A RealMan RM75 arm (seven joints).
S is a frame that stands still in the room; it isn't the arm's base.
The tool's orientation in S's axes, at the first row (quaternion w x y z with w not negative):
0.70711 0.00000 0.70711 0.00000
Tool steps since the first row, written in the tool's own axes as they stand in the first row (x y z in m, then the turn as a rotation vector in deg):
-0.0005 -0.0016 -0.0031 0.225 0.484 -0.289
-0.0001 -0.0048 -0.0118 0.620 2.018 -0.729
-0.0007 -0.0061 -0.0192 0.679 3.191 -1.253
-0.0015 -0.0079 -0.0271 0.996 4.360 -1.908
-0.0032 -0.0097 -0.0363 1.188 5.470 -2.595
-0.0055 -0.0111 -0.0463 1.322 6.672 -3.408
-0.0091 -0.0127 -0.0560 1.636 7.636 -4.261
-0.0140 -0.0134 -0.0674 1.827 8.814 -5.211
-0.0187 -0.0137 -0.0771 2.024 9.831 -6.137
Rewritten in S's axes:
-0.0031 -0.0016 0.0005 -0.289 0.484 -0.225
-0.0118 -0.0048 0.0001 -0.729 2.018 -0.620
-0.0192 -0.0061 0.0007 -1.253 3.191 -0.679
-0.0271 -0.0079 0.0015 -1.908 4.360 -0.996
-0.0363 -0.0097 0.0032 -2.595 5.470 -1.188
-0.0463 -0.0111 0.0055 -3.408 6.672 -1.322
-0.0560 -0.0127 0.0091 -4.261 7.636 -1.636
-0.0674 -0.0134 0.0140 -5.211 8.814 -1.827
-0.0771 -0.0137 0.0187 -6.137 9.831 -2.024

